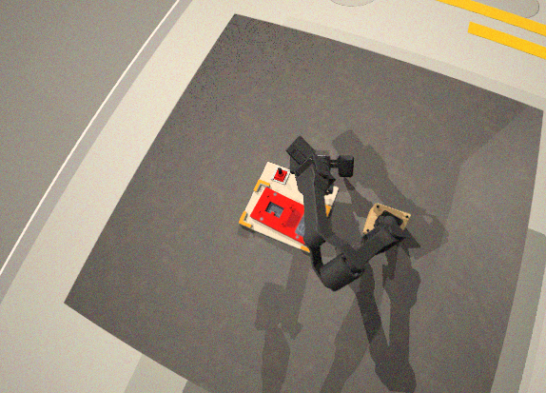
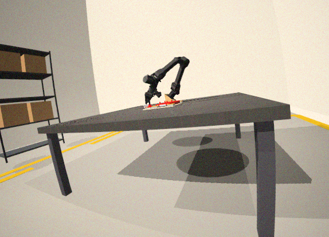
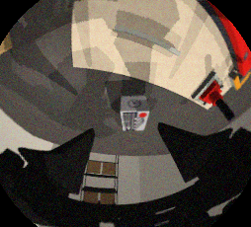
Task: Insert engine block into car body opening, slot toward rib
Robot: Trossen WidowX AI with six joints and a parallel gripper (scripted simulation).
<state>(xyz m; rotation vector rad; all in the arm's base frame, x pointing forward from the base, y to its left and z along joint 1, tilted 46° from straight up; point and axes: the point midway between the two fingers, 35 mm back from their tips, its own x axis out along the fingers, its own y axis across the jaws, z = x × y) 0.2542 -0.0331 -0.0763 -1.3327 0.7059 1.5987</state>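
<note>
My gripper tip is now 1 cm short of the engine block and 3 cm above it.
</note>
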